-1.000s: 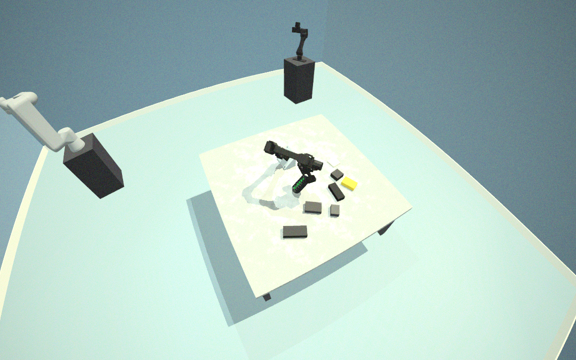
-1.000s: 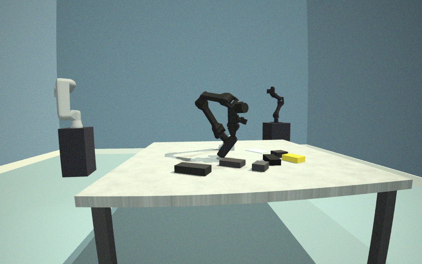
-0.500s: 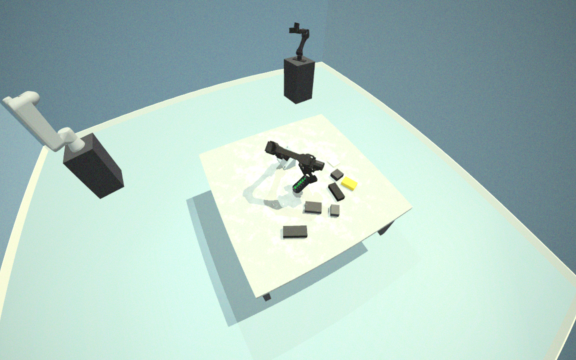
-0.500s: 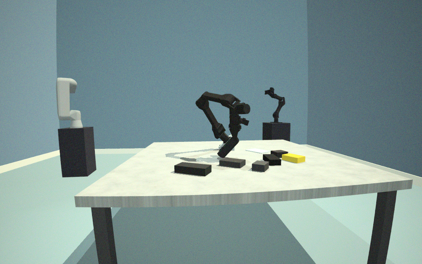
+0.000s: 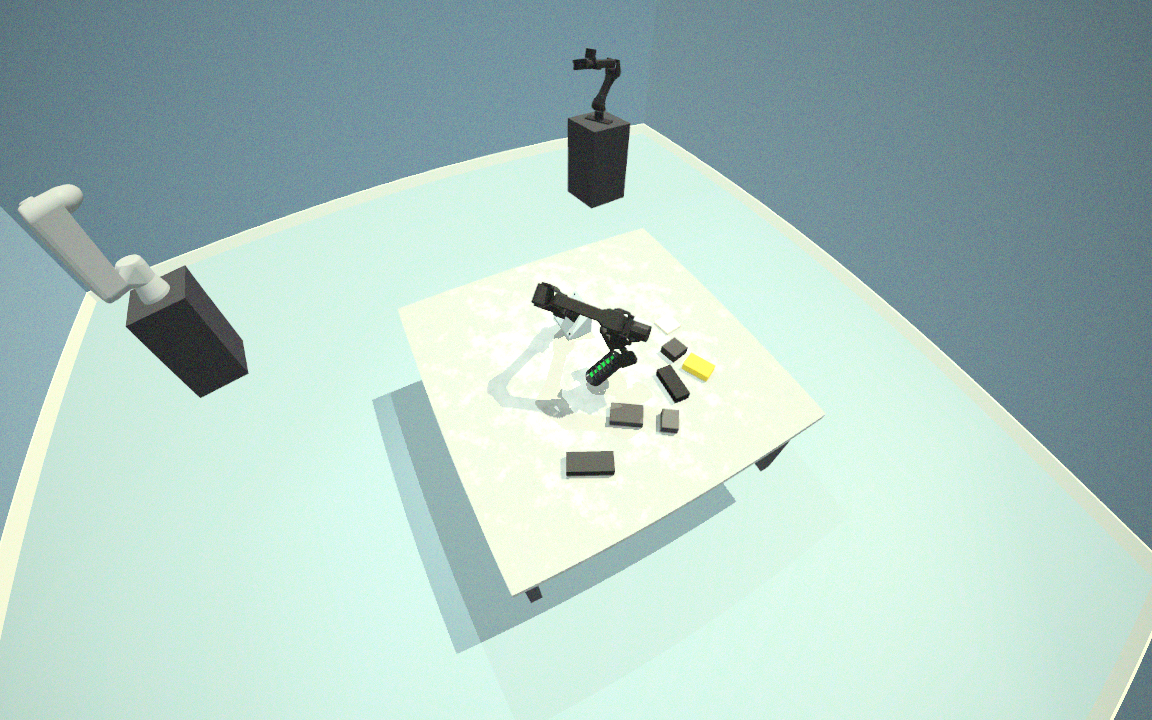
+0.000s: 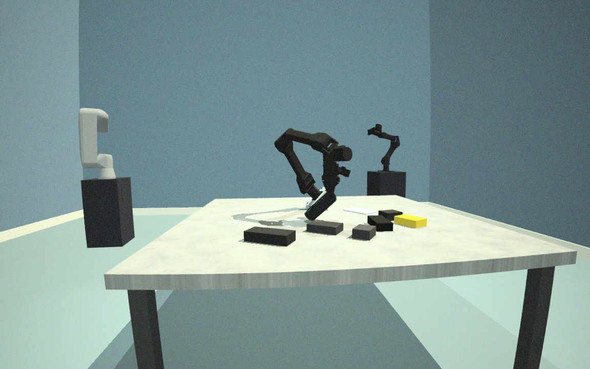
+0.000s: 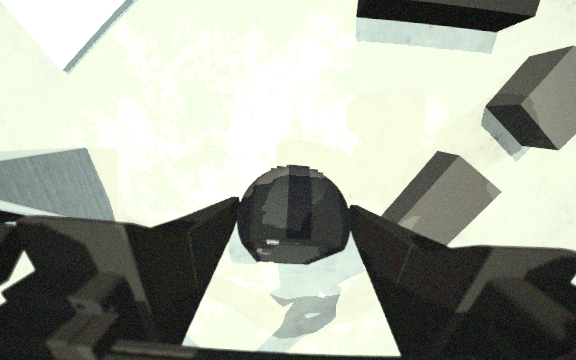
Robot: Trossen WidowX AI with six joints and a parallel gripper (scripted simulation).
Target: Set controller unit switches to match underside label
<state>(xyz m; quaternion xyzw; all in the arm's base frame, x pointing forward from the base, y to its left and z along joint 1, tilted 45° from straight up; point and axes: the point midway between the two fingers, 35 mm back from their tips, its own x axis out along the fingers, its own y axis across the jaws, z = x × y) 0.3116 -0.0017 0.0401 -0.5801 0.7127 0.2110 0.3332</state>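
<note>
Now: the flat grey block 170 mm ahead of my gripper tip, 90 mm below it and 80 mm to the right of it. The rest, counted from my gripper tip: white sheet (350 mm to the left, 100 mm below, 80 mm behind); yellow block (290 mm to the left, 160 mm ahead, 90 mm below); small grey cube (270 mm ahead, 80 mm below, 30 mm to the left).
</note>
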